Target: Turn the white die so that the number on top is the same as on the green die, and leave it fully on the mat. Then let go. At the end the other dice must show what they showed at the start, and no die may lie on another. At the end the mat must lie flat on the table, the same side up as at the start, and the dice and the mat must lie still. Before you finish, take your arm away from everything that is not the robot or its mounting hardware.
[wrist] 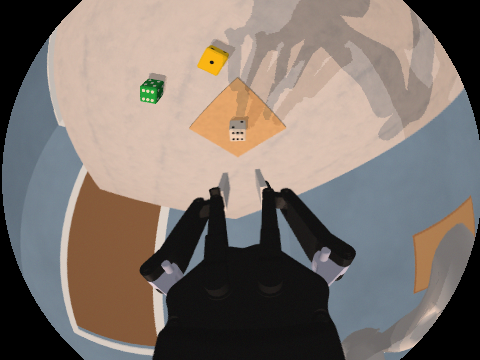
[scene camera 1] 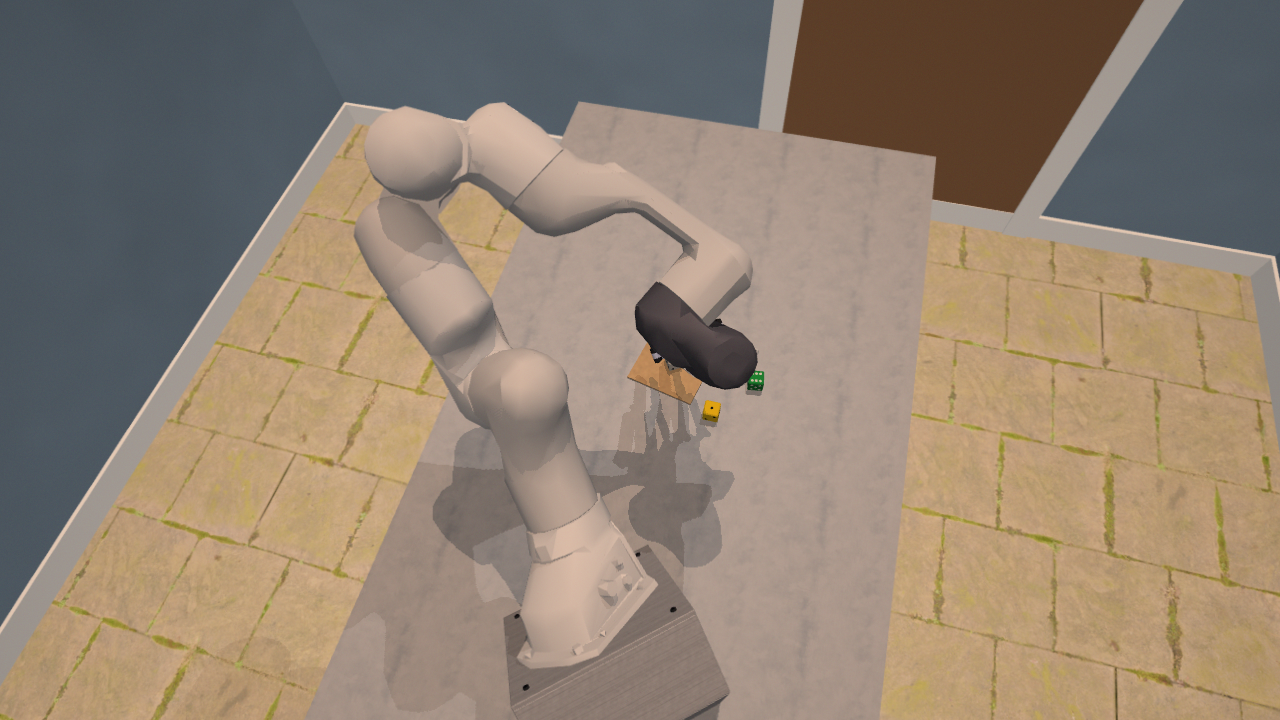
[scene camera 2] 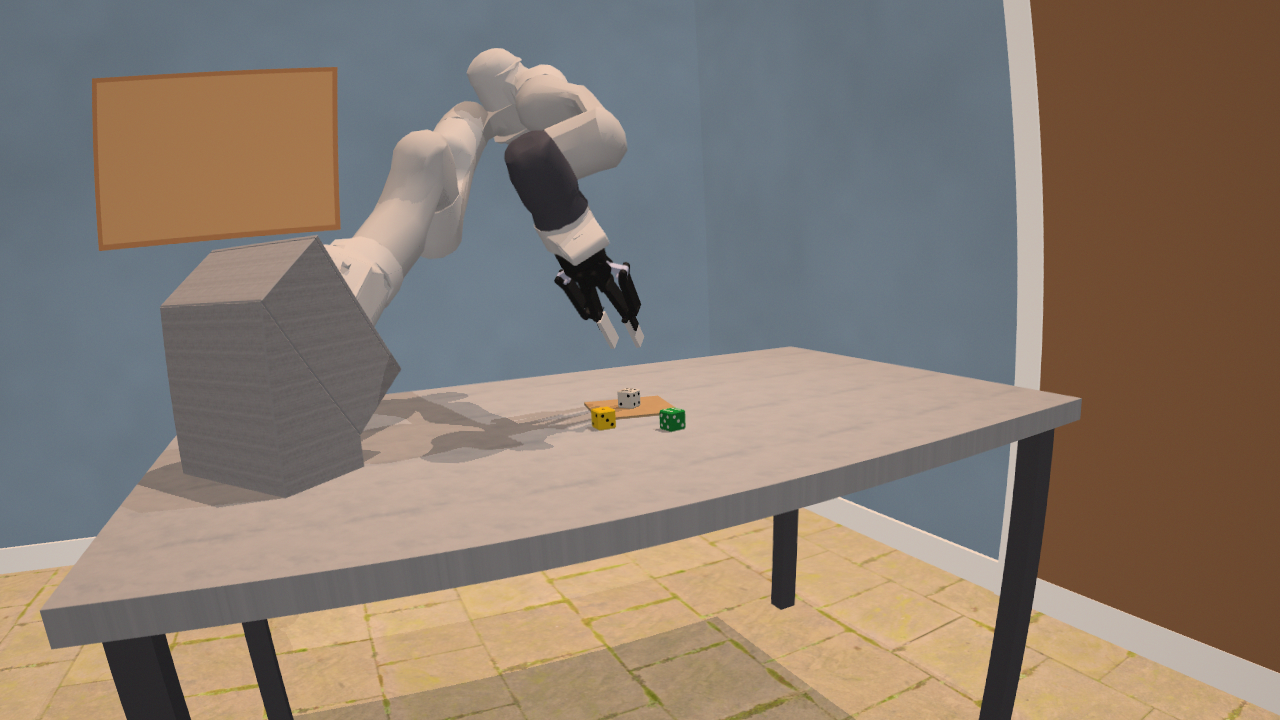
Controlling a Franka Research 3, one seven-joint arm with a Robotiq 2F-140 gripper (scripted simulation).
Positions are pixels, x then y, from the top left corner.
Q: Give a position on a mat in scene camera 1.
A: At 679, 384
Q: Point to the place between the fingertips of my gripper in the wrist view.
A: At 242, 178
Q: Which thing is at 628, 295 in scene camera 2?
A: My gripper.
